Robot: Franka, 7 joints.
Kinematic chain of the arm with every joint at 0, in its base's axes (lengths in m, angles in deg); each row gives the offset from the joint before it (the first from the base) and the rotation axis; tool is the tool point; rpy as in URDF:
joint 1: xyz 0 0 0.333 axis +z
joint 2: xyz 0 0 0 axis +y
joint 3: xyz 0 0 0.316 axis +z
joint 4: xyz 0.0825 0 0 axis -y
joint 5: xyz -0.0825 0 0.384 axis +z
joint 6: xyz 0 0 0 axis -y
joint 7: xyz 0.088 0 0 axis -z
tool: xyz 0 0 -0.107 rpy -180 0 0
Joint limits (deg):
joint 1: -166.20..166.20
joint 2: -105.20..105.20
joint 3: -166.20..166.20
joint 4: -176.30..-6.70
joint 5: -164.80..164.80
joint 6: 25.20..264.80
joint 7: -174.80..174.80
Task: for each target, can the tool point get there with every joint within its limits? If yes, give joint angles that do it. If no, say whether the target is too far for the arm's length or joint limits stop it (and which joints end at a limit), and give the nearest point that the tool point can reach.
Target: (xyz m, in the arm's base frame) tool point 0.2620 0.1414 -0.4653
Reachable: no: joint limits stop it (at a limit: joint 2) | nearest point 0.2599 0.1403 -0.3606 | short by 0.105 m
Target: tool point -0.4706 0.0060 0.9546
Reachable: yes | joints 67.10 -20.10 94.52 -49.24 126.90 187.57 -113.56
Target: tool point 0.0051 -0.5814 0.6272
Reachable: yes | joints 34.74 -51.40 -72.18 -93.53 62.38 234.40 -23.22
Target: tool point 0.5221 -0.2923 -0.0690
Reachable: yes | joints -56.32 72.73 25.07 -91.84 114.23 132.83 52.27
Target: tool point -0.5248 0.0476 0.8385
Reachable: yes | joints -95.30 19.00 -114.58 -74.29 -126.47 179.81 -122.85
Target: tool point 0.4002 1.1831 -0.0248
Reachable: no: too far | nearest point 0.2643 0.7812 0.0967 | short by 0.441 m
